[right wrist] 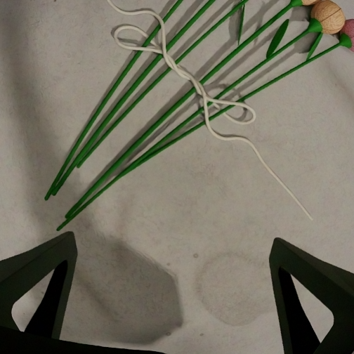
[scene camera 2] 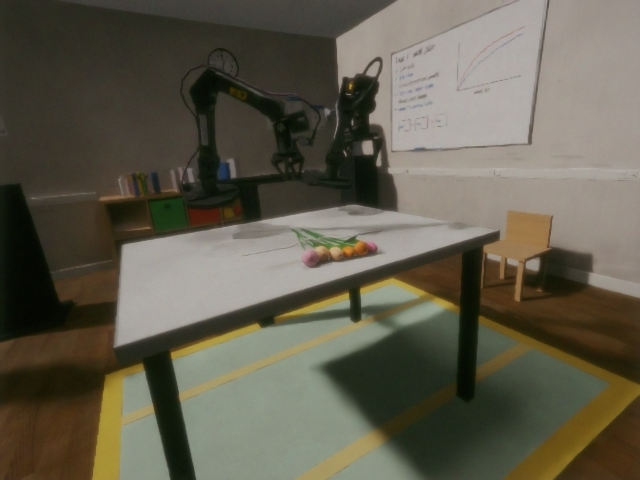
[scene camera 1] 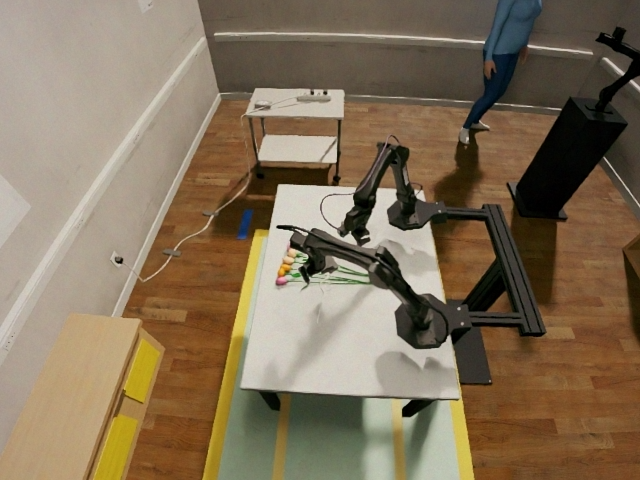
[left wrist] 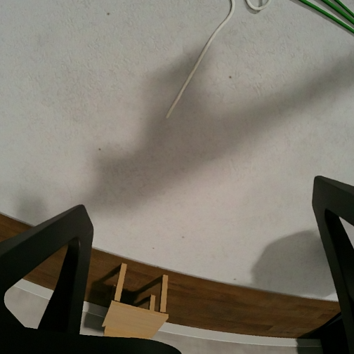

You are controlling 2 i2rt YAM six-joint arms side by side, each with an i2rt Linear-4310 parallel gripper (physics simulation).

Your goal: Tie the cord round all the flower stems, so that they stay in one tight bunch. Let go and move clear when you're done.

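Several tulips with green stems lie fanned out on the white table, with pink, peach and orange heads. The stems are spread apart at the heads and closer at the cut ends. A white cord lies twisted across the stems in the right wrist view, with a loose loop at each side and slack tails. Whether it passes under every stem is unclear. My left gripper is open above the table near the flowers. My right gripper is open, above the table beyond the cut ends.
The left forearm passes over the flowers in scene camera 1, close to the right arm. A white cart stands behind the table. A wooden chair stands beyond one table edge.
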